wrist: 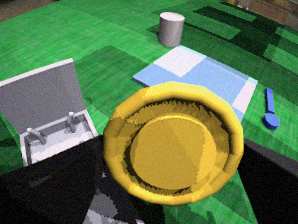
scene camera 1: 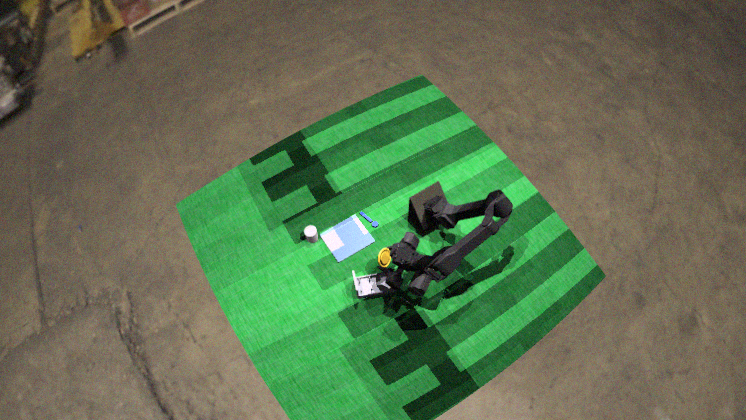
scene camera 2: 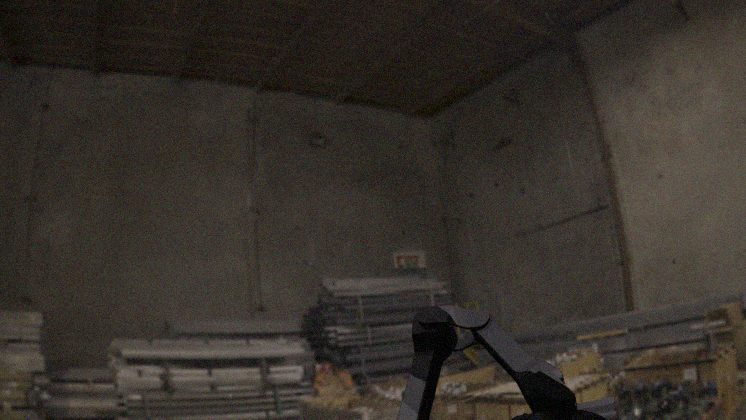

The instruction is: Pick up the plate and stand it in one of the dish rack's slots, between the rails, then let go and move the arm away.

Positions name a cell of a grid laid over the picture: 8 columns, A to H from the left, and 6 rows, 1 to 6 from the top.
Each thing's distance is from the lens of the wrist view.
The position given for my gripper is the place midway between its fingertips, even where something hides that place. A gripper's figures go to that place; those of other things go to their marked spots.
my gripper (wrist: E4): 10 cm
yellow plate (wrist: E4): 8 cm
